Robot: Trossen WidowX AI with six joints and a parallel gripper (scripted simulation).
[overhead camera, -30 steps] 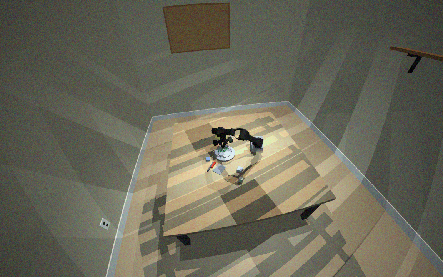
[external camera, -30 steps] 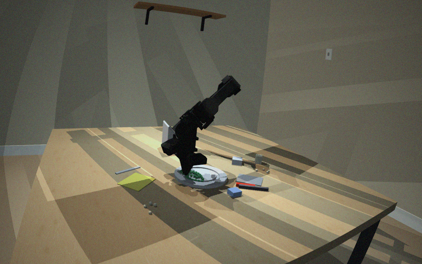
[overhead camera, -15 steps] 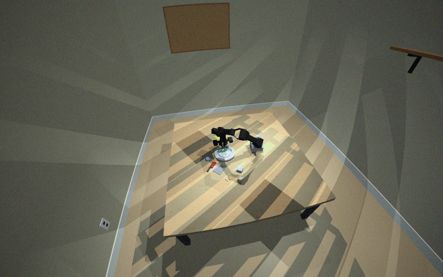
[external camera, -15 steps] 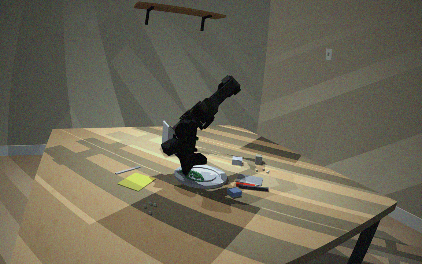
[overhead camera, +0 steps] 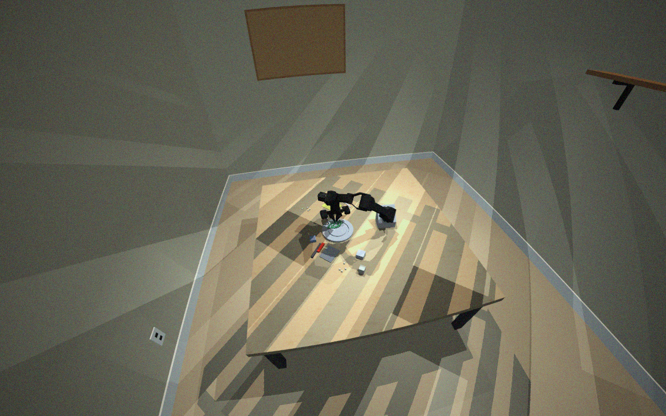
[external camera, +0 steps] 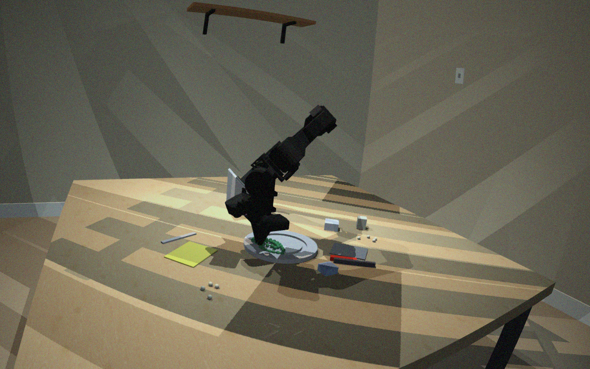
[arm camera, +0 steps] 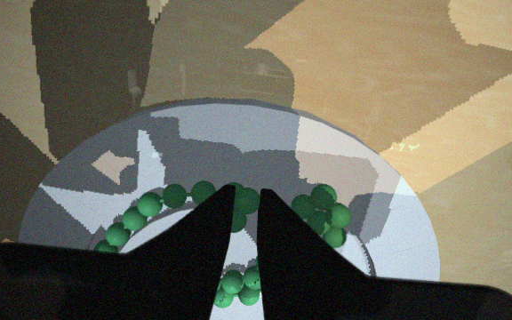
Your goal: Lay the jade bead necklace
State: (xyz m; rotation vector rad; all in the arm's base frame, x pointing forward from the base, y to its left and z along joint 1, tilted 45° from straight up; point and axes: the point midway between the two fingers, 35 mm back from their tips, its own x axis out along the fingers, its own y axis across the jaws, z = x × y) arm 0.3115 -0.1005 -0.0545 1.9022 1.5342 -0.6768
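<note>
My gripper tip is 7 cm to the right of the round grey bead board and 1 cm above it. The rest, counted from my gripper tip: grey rod 18 cm to the right, 13 cm behind, 2 cm below; yellow sheet 18 cm to the right, 3 cm behind, 2 cm below; blue block 17 cm ahead, 10 cm to the left, 1 cm below.
</note>
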